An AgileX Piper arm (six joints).
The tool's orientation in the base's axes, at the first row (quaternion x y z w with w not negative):
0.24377 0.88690 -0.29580 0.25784
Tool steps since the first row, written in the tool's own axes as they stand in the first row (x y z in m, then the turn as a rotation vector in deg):
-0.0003 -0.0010 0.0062 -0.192 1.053 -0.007
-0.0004 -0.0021 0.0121 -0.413 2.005 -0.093
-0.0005 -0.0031 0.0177 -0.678 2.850 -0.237
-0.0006 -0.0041 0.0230 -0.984 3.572 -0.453
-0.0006 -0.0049 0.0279 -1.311 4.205 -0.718
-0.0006 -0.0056 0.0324 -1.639 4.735 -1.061
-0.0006 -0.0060 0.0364 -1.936 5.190 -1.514
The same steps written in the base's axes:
0.0016 -0.0048 -0.0037 0.757 0.694 -0.300
0.0029 -0.0095 -0.0073 1.453 1.361 -0.487
0.0041 -0.0138 -0.0107 2.100 1.977 -0.565
0.0053 -0.0180 -0.0139 2.684 2.542 -0.520
0.0063 -0.0218 -0.0170 3.216 3.069 -0.392
0.0073 -0.0252 -0.0198 3.664 3.575 -0.169
0.0083 -0.0281 -0.0224 4.010 4.108 0.142

